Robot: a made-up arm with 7 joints.
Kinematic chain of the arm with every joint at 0, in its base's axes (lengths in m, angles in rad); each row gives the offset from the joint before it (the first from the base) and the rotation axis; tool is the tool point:
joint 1: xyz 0 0.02 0.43 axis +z
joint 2: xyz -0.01 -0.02 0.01 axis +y
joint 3: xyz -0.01 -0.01 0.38 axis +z
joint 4: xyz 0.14 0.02 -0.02 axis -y
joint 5: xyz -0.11 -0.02 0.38 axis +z
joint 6: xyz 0 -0.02 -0.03 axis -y
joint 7: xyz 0.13 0 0.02 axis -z
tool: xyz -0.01 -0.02 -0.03
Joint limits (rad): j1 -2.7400..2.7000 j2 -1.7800..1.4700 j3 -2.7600..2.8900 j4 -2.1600..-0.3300 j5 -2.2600..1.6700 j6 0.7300..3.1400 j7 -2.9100..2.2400
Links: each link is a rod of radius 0.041 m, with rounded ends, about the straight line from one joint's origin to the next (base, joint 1, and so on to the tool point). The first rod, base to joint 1, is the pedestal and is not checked.
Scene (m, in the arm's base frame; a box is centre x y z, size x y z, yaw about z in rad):
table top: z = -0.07
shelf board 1: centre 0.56 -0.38 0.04 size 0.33 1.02 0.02 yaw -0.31
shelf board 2: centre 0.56 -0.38 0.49 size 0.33 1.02 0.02 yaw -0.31
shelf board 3: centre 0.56 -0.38 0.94 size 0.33 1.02 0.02 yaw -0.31
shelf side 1: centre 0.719 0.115 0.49 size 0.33 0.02 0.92 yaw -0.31
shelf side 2: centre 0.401 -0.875 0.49 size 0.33 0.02 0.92 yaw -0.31
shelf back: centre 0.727 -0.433 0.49 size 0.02 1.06 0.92 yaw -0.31
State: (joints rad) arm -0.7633 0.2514 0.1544 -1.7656 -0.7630 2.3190 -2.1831
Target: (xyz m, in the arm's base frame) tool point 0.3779 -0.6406 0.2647
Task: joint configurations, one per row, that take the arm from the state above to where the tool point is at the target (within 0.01 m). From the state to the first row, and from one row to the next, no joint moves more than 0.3 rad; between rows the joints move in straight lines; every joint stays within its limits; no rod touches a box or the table.
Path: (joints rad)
1: -0.9815 0.2046 -0.0185 -1.9096 -0.8291 2.3740 -2.3157
2: -1.1997 0.1578 -0.1915 -2.0535 -0.8953 2.4289 -2.4484
3: -1.1723 0.3835 -0.1502 -2.1068 -0.8498 2.2399 -2.3367
4: -1.1449 0.6092 -0.1089 -2.1600 -0.8043 2.0510 -2.2251
5: -1.0710 0.7403 -0.0955 -1.9354 -0.7564 2.1341 -2.1929
6: -0.9972 0.8713 -0.0821 -1.7109 -0.7085 2.2173 -2.1608

